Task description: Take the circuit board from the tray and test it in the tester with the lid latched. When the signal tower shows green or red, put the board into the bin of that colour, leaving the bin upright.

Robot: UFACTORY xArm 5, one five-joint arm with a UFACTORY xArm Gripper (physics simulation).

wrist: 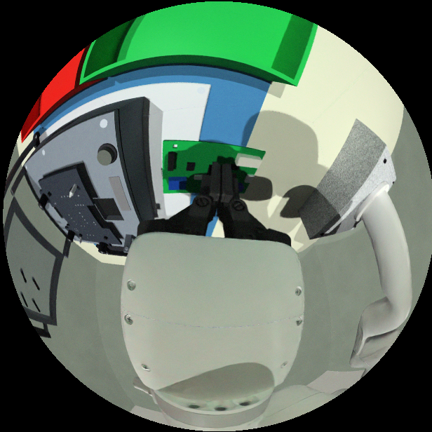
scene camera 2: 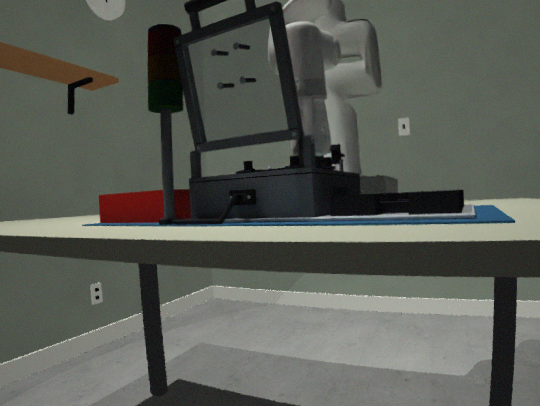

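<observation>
The green circuit board (wrist: 189,160) shows in the wrist view right at my fingertips, across the edge of the white base plate (wrist: 181,104), the blue mat (wrist: 233,109) and the table. My gripper (wrist: 220,169) is shut, its fingers pressed together in front of the board; nothing shows between them. The dark tester (scene camera 2: 270,194) (wrist: 80,160) stands to the left with its lid (scene camera 2: 248,140) raised and its nest bare. The signal tower (scene camera 2: 164,65) is dark. The gripper is hidden behind the tester in the scene view.
The green bin (wrist: 209,36) and the red bin (scene camera 2: 130,205) (wrist: 52,100) stand upright beyond the tester. The black tray (scene camera 2: 432,200) lies at the mat's right end. The arm's grey base block (scene camera 2: 379,183) (wrist: 346,169) stands close by. A wall shelf (scene camera 2: 52,68) hangs at the left.
</observation>
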